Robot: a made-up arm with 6 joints.
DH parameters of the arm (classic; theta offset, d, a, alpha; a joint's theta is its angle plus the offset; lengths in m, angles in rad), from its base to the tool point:
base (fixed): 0 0.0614 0.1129 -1.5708
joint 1: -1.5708 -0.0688 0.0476 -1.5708
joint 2: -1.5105 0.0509 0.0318 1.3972
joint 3: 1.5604 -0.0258 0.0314 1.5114
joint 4: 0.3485 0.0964 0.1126 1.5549
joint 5: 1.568 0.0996 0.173 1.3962
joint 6: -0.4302 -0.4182 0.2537 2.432
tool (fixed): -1.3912 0.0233 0 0
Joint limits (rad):
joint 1: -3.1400..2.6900
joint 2: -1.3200..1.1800
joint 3: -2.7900..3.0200
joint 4: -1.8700..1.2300
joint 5: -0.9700..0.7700
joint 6: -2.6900..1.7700
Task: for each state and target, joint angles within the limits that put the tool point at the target. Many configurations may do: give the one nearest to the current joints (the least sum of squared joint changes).
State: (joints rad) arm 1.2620 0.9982 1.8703 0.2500 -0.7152 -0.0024
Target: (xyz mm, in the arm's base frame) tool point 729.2 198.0 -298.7
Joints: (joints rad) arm 0.9607 0.8235 0.9776 0.4113 -0.7859 0.0977
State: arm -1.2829 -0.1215 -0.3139 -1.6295 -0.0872 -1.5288
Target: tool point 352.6 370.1 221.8
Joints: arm -1.2334 -0.1580 -0.1880 -1.7349 -0.4337 -1.1245
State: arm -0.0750 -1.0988 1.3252 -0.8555 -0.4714 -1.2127
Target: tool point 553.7 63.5 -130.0
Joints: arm -0.1996 -0.6310 1.0863 -0.5544 -0.4697 -1.1625
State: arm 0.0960 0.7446 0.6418 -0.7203 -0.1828 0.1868
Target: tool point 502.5 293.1 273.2
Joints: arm 0.2895 1.1099 1.1089 -0.7186 0.1537 -0.3500
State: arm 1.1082 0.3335 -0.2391 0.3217 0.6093 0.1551
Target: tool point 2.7 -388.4 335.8
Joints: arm 0.9307 0.5938 -1.0412 0.2739 0.7700 0.2567
